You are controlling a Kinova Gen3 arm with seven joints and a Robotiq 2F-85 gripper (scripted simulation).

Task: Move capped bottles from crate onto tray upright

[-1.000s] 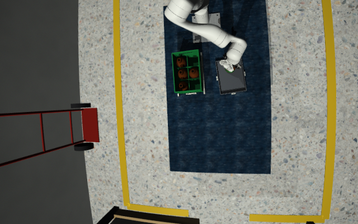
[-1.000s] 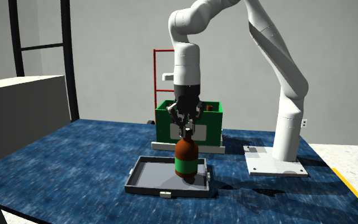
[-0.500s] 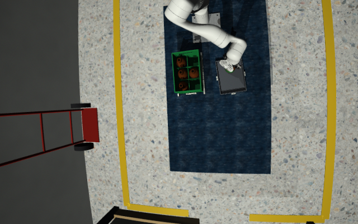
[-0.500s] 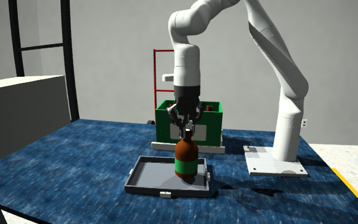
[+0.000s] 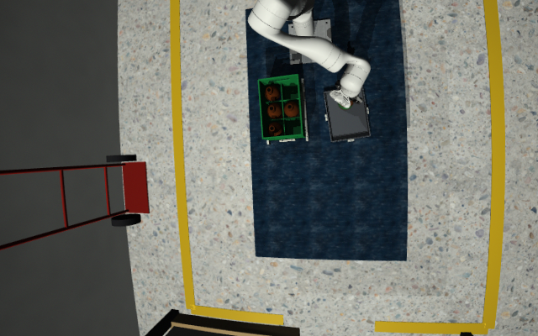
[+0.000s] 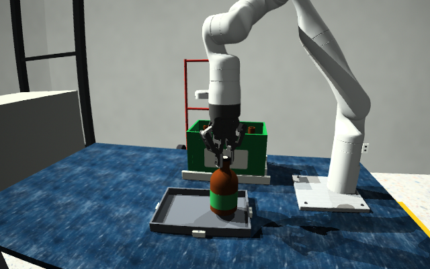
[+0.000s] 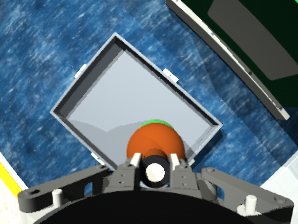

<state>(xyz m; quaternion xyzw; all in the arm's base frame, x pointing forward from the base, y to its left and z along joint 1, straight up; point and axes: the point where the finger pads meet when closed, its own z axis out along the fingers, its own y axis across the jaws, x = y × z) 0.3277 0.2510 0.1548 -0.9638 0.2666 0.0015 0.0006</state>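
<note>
My gripper is now 7 cm above the bottle. Also, from my hand: grey tray (16 cm below, 5 cm ahead, 2 cm to the left); then green crate (28 cm to the right, 9 cm ahead, 8 cm below).
</note>
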